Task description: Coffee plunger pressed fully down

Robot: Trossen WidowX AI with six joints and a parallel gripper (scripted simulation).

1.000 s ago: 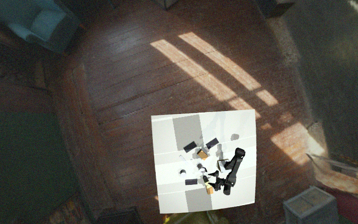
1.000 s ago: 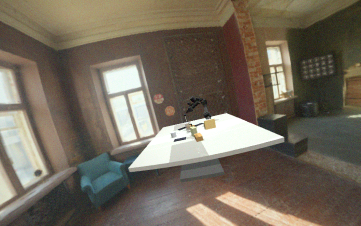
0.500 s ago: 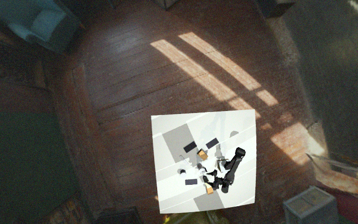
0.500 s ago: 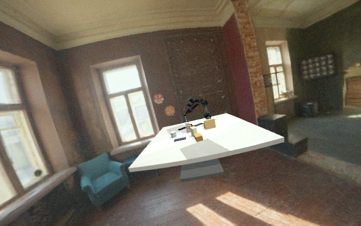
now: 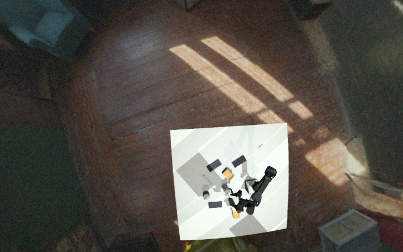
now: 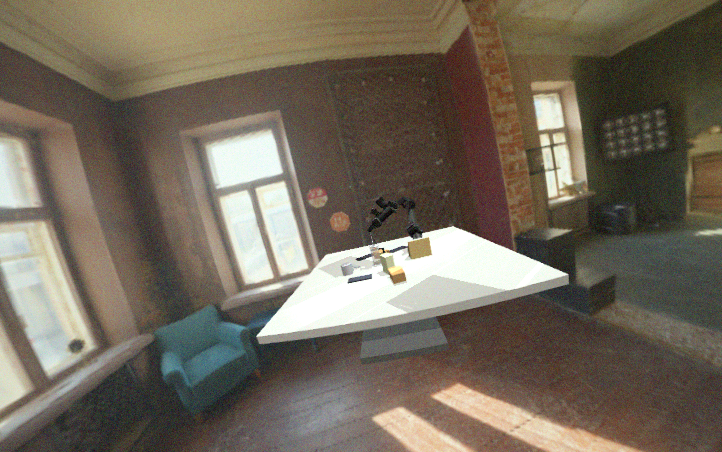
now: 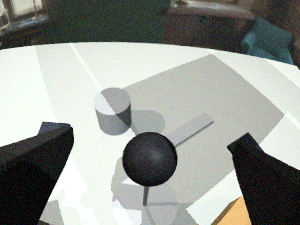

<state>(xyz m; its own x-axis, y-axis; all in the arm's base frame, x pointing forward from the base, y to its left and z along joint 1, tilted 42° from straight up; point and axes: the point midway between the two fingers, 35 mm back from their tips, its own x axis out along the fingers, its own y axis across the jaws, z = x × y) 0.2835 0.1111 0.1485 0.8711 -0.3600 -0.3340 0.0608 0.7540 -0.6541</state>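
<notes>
My gripper tip is 1 cm past the coffee plunger and 8 cm above it. From my gripper tip the other things lie so: coffee press 2 cm behind, 1 cm to the left, 13 cm below; grey cylinder 20 cm ahead, 7 cm to the left, 22 cm below.
</notes>
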